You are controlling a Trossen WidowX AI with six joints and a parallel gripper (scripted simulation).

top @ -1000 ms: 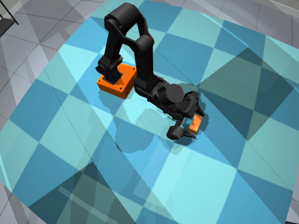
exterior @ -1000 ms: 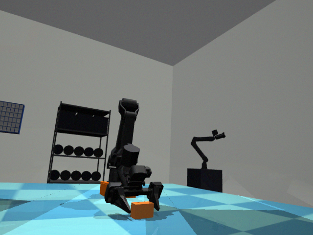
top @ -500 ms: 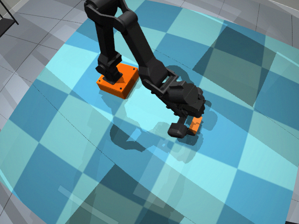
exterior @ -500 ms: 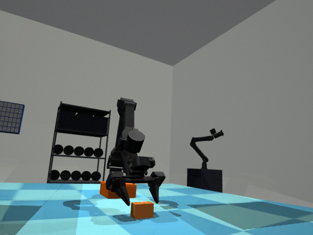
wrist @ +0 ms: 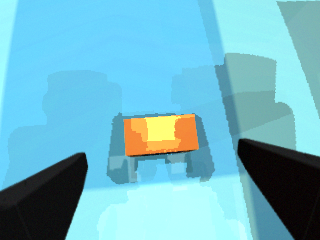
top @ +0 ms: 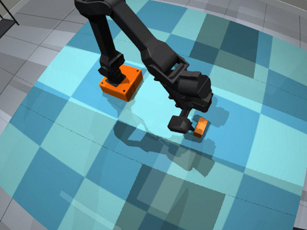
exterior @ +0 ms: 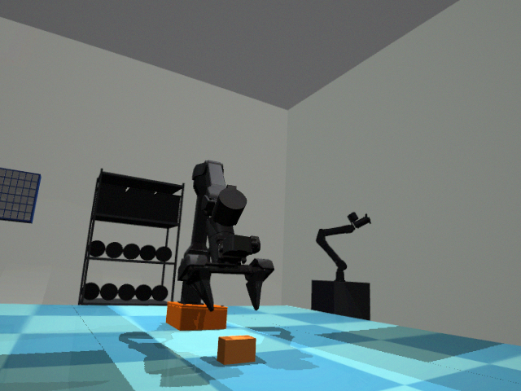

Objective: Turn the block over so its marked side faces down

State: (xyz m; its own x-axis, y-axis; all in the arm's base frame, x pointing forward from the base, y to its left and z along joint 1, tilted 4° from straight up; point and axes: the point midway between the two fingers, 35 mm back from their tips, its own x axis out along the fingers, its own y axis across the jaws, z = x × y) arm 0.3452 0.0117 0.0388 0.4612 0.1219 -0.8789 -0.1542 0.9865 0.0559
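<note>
My gripper tip is 60 mm above the orange block and 10 mm short of it.
</note>
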